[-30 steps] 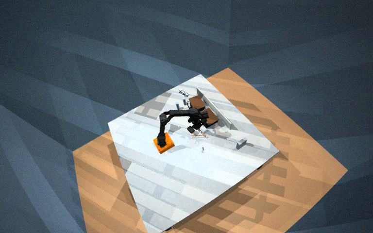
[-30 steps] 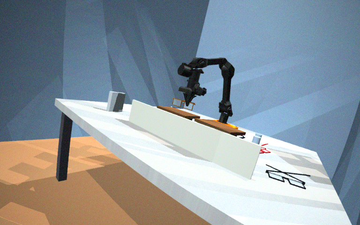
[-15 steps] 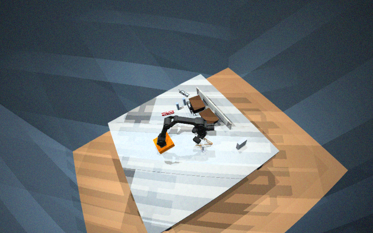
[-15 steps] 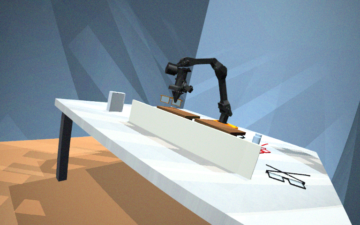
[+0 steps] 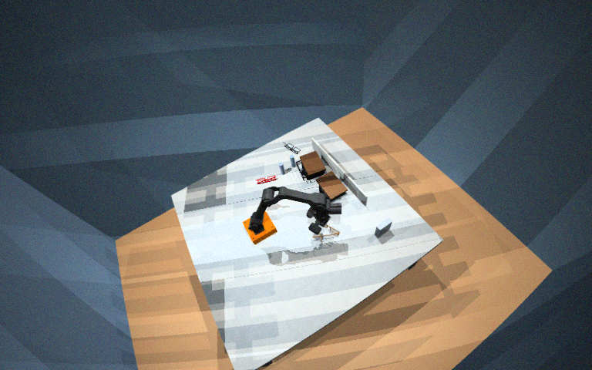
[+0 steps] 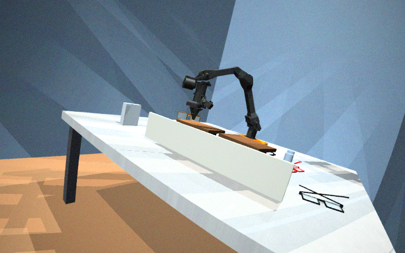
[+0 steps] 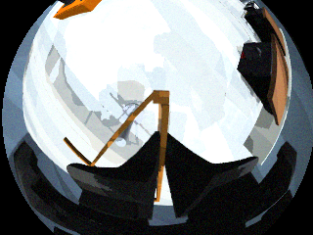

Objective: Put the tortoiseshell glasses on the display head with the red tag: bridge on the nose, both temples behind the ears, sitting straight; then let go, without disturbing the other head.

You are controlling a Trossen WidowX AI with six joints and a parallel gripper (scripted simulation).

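The small peg lies 30 mm behind my gripper tip, 30 mm to the right of it and 70 mm below it. The rest, counted from my gripper tip: grey box 270 mm ahead, 190 mm to the right, 40 mm below; then long white panel 300 mm ahead, 310 mm to the left, 40 mm below.
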